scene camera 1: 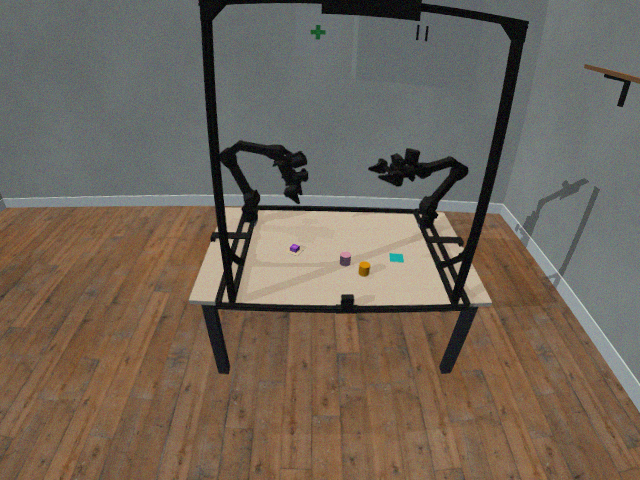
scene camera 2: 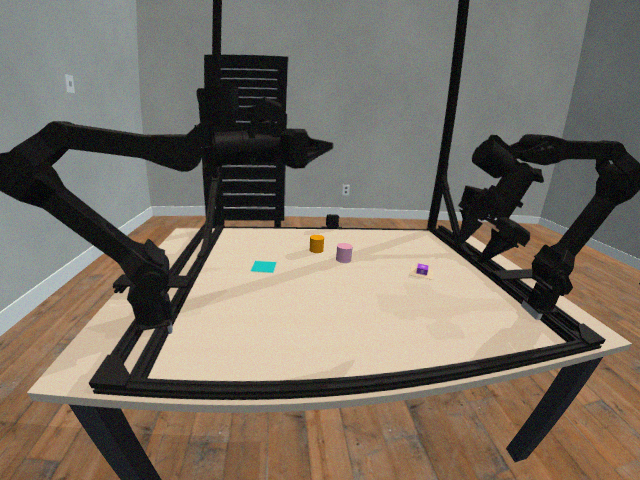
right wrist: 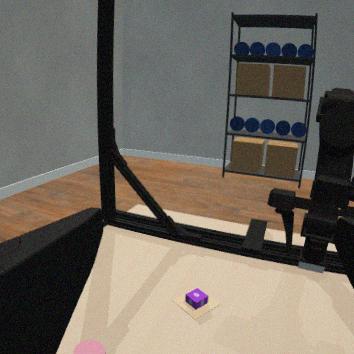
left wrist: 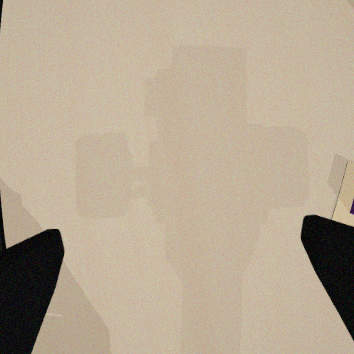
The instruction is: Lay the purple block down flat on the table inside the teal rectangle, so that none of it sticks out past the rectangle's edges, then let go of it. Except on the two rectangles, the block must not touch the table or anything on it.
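Frame: origin at the left arm's base, x ahead, y left, z up, level; centimetres.
Seen in the pictures: left gripper, fingertip midpoint: [scene camera 1: 300, 199] [scene camera 2: 468, 253] [right wrist: 316, 261] [left wrist: 183, 235]; right gripper, fingertip midpoint: [scene camera 1: 373, 172] [scene camera 2: 321, 144] [right wrist: 222, 225]; left arm's base, link origin: [scene camera 1: 250, 219] [scene camera 2: 540, 305] [right wrist: 312, 257]; right arm's base, link origin: [scene camera 1: 426, 225] [scene camera 2: 154, 318].
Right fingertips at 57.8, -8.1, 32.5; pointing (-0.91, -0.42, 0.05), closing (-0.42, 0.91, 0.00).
Pixels of each thing's top centre, then the offset from my right fingertips to it, as dx, dy, dz. "spot": a spot on its surface instead.
- purple block, top centre: [right wrist: 196, 294] [scene camera 2: 423, 266] [scene camera 1: 294, 246] -32.2, -12.8, -32.5
- pale yellow rectangle, surface spot: [right wrist: 197, 313] [scene camera 2: 414, 274] spot: -29.3, -11.2, -34.3
- flat teal rectangle, surface spot: [scene camera 2: 263, 267] [scene camera 1: 396, 256] spot: +13.6, -12.6, -34.3
- pink cylinder, top centre: [right wrist: 88, 351] [scene camera 2: 344, 245] [scene camera 1: 345, 254] -9.5, -19.8, -29.8
- orange cylinder, top centre: [scene camera 2: 317, 237] [scene camera 1: 364, 264] -1.4, -26.0, -29.9
The purple block [scene camera 1: 294, 248] [scene camera 2: 422, 269] [right wrist: 197, 298] lies on a pale yellow rectangle [scene camera 2: 421, 276] [right wrist: 197, 313]; a sliver of the block [left wrist: 352, 207] shows at the left wrist view's right edge. The flat teal rectangle [scene camera 1: 396, 257] [scene camera 2: 263, 267] lies across the table, with nothing on it. My left gripper [scene camera 1: 293, 198] [scene camera 2: 471, 251] [left wrist: 183, 235] is open and empty, above the table, apart from the block and off to one side of it. My right gripper [scene camera 1: 374, 172] [scene camera 2: 331, 146] is open and empty, high above the table, pointing inward.
A pink cylinder [scene camera 1: 345, 258] [scene camera 2: 344, 253] [right wrist: 90, 347] and an orange cylinder [scene camera 1: 363, 269] [scene camera 2: 316, 243] stand between the block's rectangle and the teal one. Black frame rails [scene camera 1: 336, 308] [scene camera 2: 310, 388] edge the table, with upright posts [scene camera 1: 213, 129] [scene camera 2: 453, 93] rising from them.
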